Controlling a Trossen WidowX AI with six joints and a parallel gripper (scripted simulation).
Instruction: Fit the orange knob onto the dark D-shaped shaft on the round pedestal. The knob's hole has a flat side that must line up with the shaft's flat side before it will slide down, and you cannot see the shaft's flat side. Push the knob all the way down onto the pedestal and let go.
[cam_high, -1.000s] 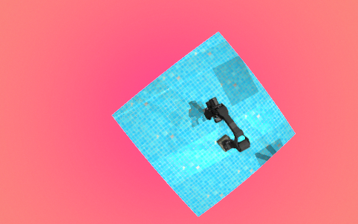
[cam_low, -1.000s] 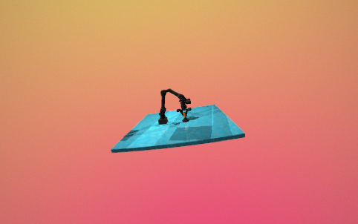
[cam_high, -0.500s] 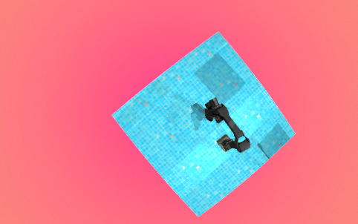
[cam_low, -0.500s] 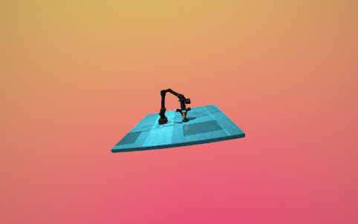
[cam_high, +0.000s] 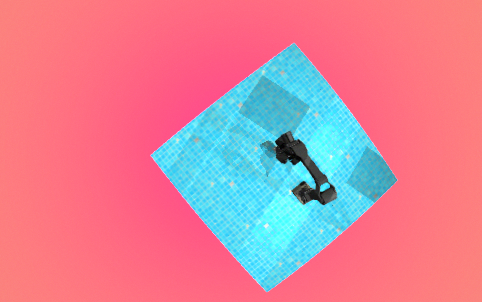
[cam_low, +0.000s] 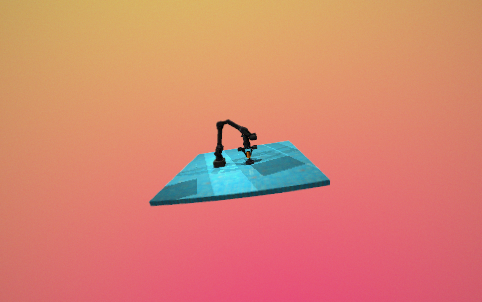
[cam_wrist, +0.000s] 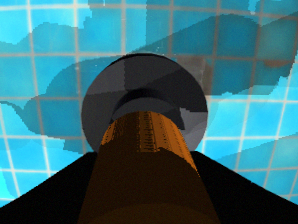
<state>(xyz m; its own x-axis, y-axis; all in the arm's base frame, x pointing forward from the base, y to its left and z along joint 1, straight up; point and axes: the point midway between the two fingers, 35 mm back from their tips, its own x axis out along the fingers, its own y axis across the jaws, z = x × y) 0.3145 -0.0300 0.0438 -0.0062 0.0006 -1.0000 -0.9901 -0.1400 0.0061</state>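
My gripper tip is 2 cm below the orange knob. Round my gripper tip: round pedestal (4 cm below).
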